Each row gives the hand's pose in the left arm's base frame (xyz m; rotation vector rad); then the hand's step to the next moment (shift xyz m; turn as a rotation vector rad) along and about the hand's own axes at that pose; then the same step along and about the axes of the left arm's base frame.
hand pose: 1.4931 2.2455 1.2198 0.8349 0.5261 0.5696
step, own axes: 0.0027 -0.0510 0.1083 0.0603 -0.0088 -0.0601
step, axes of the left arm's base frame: 0.0836 -0.0834 0.0197 0.0083 0.0664 -0.0533
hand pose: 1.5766 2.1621 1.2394 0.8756 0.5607 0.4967
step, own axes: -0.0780 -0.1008 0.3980 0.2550 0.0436 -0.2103
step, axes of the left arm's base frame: 0.2135 -0.3297 0.1426 0.0490 0.3001 -0.1368
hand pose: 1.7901 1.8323 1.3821 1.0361 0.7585 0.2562
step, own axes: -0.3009 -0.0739 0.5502 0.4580 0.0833 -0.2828
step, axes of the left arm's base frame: 0.1424 -0.5710 0.2290 0.1529 0.4769 -0.2142
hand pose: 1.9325 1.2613 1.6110 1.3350 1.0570 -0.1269
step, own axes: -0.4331 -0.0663 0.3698 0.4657 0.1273 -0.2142
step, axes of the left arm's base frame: -0.0808 -0.5319 0.1982 0.2222 0.4370 -0.1965
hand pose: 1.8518 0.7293 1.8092 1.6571 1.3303 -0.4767
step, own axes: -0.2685 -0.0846 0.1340 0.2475 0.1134 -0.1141
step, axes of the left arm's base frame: -0.1357 -0.2609 0.1035 0.1596 0.2332 -0.0853
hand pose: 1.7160 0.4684 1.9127 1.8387 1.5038 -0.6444
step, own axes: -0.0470 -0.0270 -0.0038 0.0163 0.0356 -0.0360
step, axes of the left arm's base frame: -0.0366 -0.0244 0.0319 0.0369 0.0336 0.0183
